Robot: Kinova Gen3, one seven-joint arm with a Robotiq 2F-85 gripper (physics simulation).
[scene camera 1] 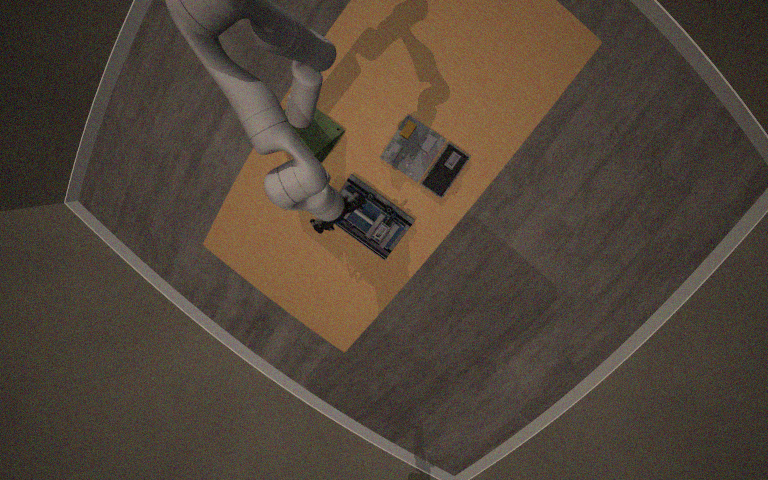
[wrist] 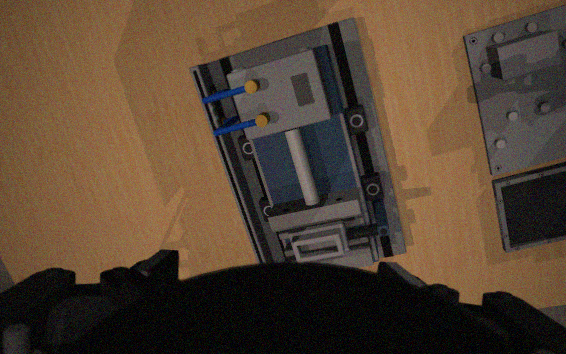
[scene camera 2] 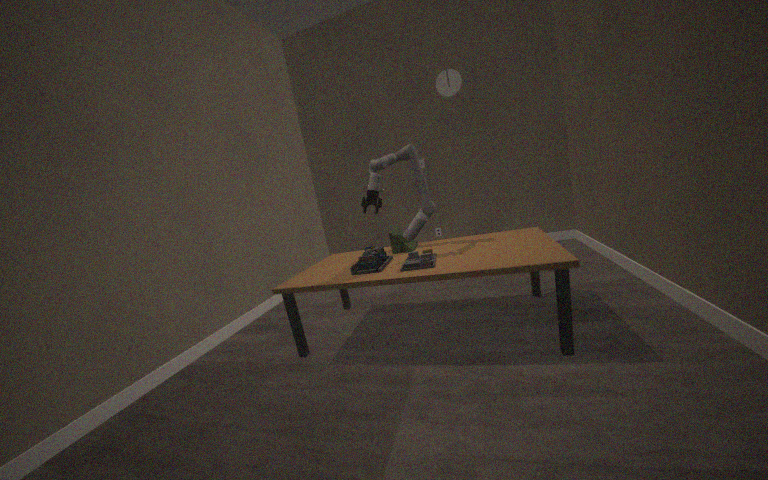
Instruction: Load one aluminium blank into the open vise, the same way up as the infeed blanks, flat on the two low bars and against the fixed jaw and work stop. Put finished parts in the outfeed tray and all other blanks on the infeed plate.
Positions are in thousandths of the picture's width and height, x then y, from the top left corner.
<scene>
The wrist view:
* my gripper: 490, 790
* dark outfeed tray: 928, 603
</scene>
